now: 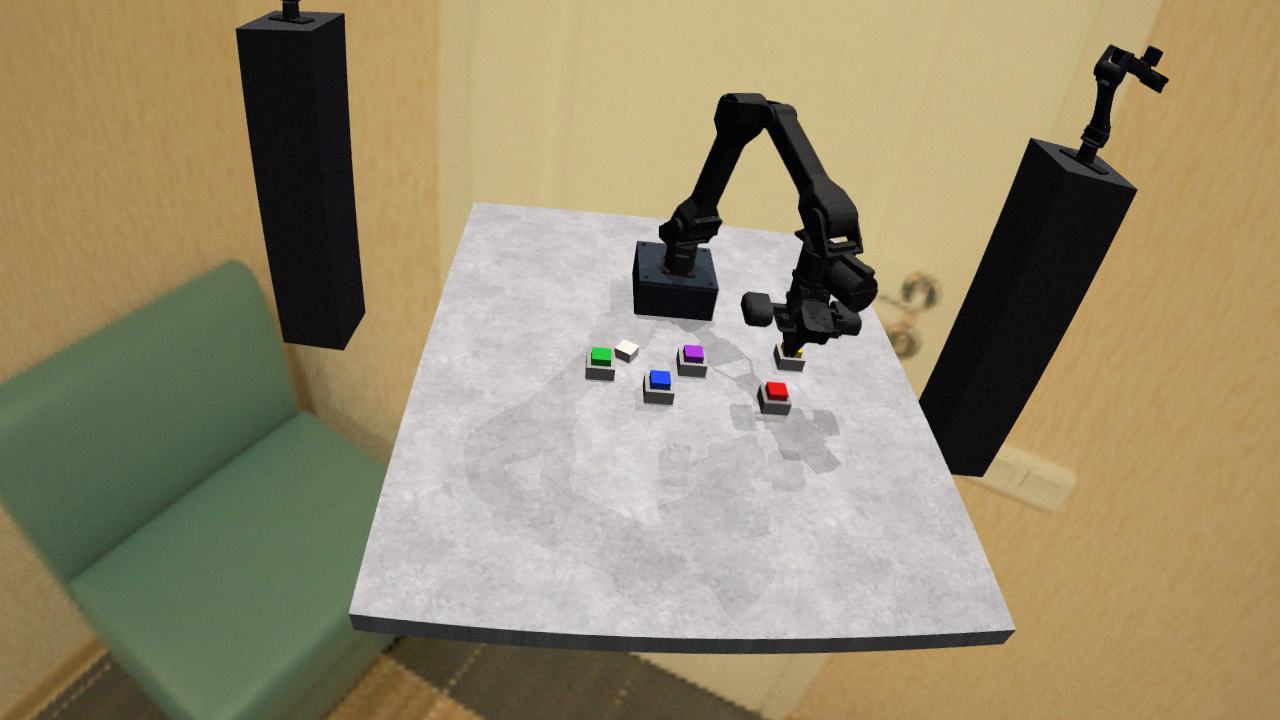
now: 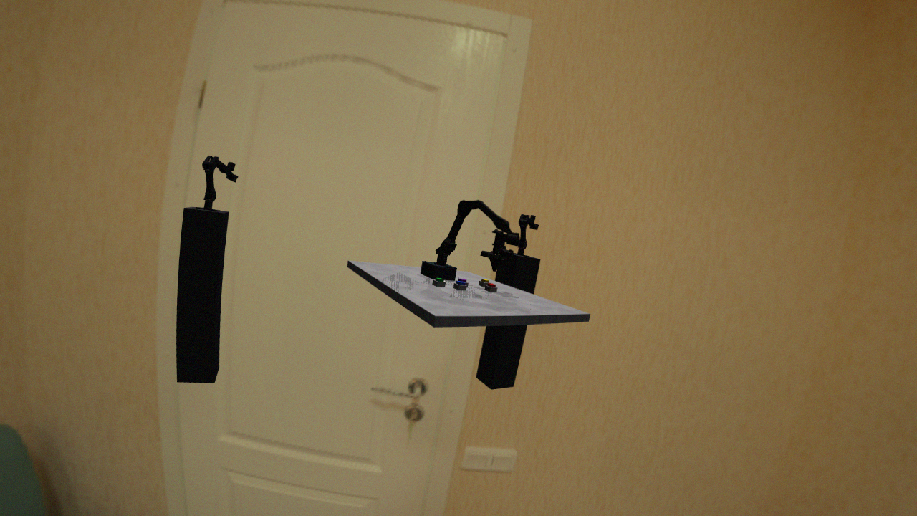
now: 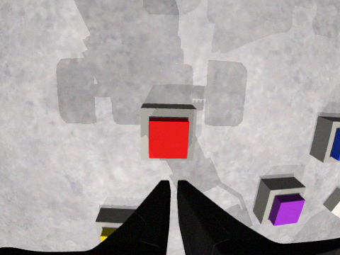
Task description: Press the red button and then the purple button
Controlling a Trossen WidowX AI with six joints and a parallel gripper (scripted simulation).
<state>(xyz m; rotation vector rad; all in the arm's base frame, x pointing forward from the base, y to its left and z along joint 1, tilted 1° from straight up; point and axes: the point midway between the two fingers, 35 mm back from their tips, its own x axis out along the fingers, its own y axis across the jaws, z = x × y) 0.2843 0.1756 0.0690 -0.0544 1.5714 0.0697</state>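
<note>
Right now my gripper tip is 140 mm to the left of the purple button, 80 mm above it and 70 mm past it. From my gripper tip the other things lie so: red button 80 mm below; blue button 200 mm to the right, 80 mm below, 10 mm ahead; yellow button 130 mm behind, 80 mm below, 40 mm to the left.
</note>
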